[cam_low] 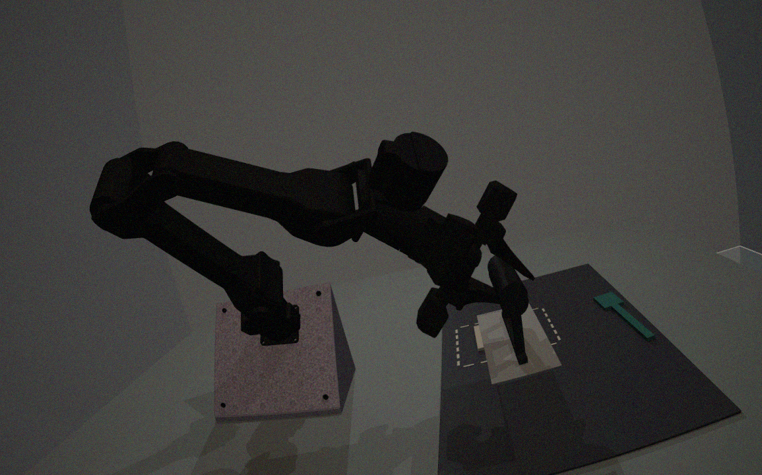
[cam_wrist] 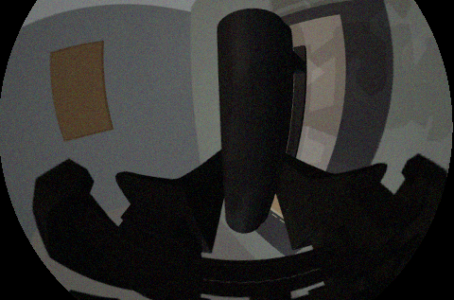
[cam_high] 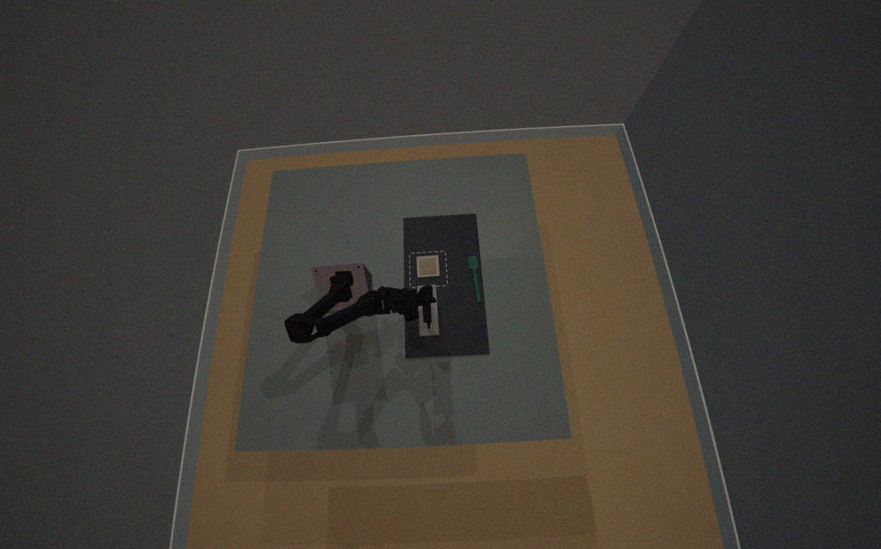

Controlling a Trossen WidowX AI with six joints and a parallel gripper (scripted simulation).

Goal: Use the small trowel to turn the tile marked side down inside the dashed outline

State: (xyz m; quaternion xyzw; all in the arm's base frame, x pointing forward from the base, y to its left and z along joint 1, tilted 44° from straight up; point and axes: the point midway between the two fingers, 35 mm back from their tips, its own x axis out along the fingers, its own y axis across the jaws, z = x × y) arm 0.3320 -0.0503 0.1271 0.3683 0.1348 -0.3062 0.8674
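My gripper tip is now 2 cm past the trowel and 1 cm above it. Round my gripper tip: dark mat (15 cm below, 13 cm to the left, 4 cm ahead); teal t-shaped piece (18 cm ahead, 15 cm to the left, 13 cm below); tile (20 cm to the left, 13 cm below, 2 cm behind).
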